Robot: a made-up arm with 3 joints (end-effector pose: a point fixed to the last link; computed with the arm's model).
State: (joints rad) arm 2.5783 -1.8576 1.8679
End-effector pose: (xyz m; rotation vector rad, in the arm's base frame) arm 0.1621 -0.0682 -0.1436 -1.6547 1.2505 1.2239
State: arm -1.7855 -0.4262 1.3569
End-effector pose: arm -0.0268 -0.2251 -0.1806 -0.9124 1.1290 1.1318
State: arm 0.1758 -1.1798 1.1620
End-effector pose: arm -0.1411 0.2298 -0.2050 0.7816 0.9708 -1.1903
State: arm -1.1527 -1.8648 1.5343
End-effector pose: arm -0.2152 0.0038 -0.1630 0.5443 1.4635 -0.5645
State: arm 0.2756 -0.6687 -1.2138
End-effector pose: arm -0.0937 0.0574 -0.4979 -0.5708 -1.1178 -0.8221
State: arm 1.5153 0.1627 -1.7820
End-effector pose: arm 0.0257 -0.0290 -0.4597 -1.1822 -1.4731 -0.9556
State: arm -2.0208 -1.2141 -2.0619
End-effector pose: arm 0.0866 -0.0422 -0.4234 0.8240 -1.9310 0.4938
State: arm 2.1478 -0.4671 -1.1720
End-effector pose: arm 0.0771 0.0732 -0.4985 -1.4792 -0.3988 -2.2285
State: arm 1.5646 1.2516 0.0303
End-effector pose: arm -0.1319 0.0626 -0.3951 0.0047 0.0301 -0.3130
